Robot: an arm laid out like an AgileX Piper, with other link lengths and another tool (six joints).
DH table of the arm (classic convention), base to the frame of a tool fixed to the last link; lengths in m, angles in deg. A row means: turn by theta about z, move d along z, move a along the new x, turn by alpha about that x. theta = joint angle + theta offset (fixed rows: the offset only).
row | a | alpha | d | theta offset
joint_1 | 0 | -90 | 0.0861 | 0
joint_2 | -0.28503 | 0 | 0 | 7.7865
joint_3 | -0.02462 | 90 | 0 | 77.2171
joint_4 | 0 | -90 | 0.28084 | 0
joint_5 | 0 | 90 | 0 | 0
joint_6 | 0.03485 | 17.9 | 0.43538 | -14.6
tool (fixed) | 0 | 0 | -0.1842 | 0
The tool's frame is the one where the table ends.
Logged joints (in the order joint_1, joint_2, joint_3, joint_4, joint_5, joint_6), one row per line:
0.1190, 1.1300, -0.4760, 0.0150, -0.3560, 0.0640
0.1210, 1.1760, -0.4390, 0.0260, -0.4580, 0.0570
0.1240, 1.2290, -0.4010, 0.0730, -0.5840, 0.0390
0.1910, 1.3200, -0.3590, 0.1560, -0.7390, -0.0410
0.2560, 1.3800, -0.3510, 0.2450, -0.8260, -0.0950
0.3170, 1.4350, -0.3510, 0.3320, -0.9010, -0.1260
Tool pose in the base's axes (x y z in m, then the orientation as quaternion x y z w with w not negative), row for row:
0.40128, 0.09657, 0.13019, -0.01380, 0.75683, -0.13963, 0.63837
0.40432, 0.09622, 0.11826, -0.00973, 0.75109, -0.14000, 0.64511
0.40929, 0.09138, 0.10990, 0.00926, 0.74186, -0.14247, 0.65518
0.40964, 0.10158, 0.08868, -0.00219, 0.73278, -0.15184, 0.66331
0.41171, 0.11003, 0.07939, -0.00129, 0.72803, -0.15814, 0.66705
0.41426, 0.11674, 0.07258, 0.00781, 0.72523, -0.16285, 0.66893
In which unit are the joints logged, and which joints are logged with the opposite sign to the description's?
The joints are logged in radians. Opposite sign: none.
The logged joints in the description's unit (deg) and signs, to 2 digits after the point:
6.82, 64.74, -27.27, 0.86, -20.40, 3.67
6.93, 67.38, -25.15, 1.49, -26.24, 3.27
7.10, 70.42, -22.98, 4.18, -33.46, 2.23
10.94, 75.63, -20.57, 8.94, -42.34, -2.35
14.67, 79.07, -20.11, 14.04, -47.33, -5.44
18.16, 82.22, -20.11, 19.02, -51.62, -7.22

